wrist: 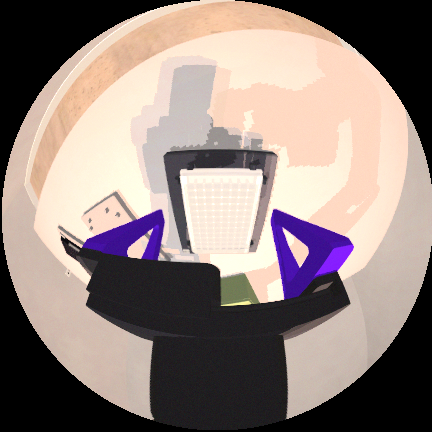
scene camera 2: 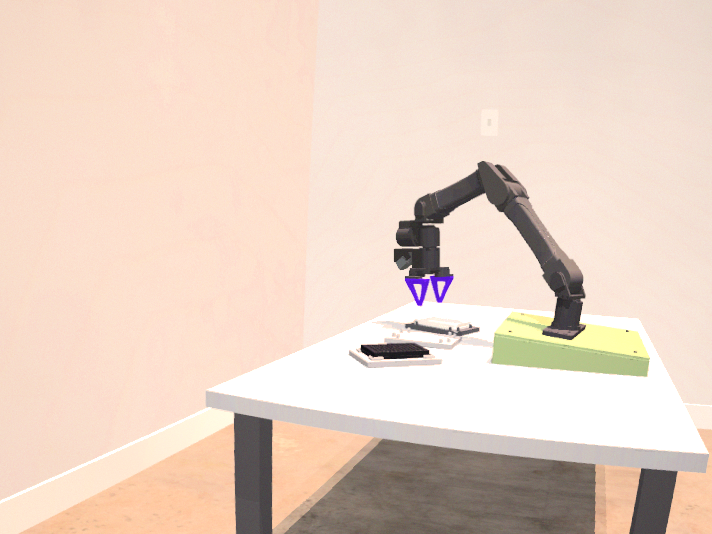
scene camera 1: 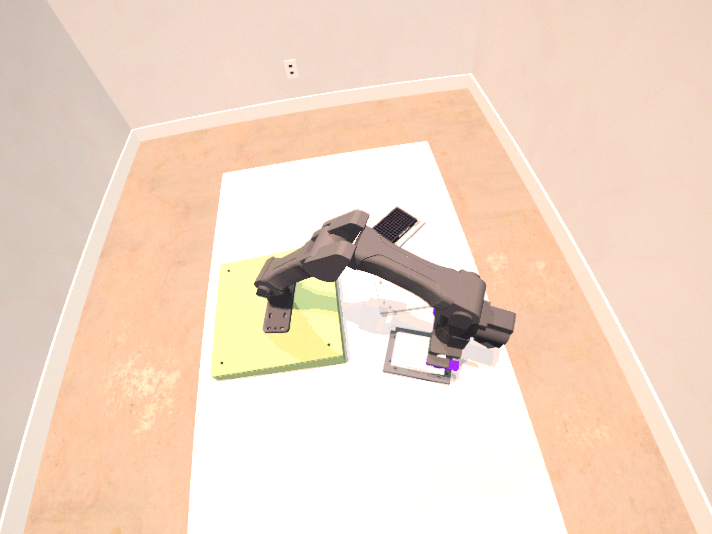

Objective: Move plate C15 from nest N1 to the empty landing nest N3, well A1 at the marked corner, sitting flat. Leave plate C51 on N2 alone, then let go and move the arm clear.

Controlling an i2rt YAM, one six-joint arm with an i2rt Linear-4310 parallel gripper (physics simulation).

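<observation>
A white well plate (scene camera 1: 409, 351) (scene camera 2: 442, 324) (wrist: 221, 212) sits flat in a dark nest (scene camera 1: 415, 376) (scene camera 2: 468, 329) (wrist: 215, 159). A black plate (scene camera 1: 395, 224) (scene camera 2: 395, 350) sits on a white nest (scene camera 2: 402, 362). An empty pale nest (scene camera 2: 422, 340) (wrist: 107, 212) with small posts lies between them. No plate or nest labels are legible. My gripper (scene camera 1: 445, 339) (scene camera 2: 430, 302) (wrist: 217, 214) is open and empty, pointing down well above the white plate. In the wrist view its purple fingers stand on either side of that plate. The arm partly hides the dark nest in scene camera 1.
The arm stands on a yellow-green block (scene camera 1: 310, 347) (scene camera 2: 569, 357) (wrist: 239, 287) beside the nests. The white table (scene camera 1: 345, 448) (scene camera 2: 488, 402) has its far edge near the nests, and the arm's shadow falls across the top beside the dark nest.
</observation>
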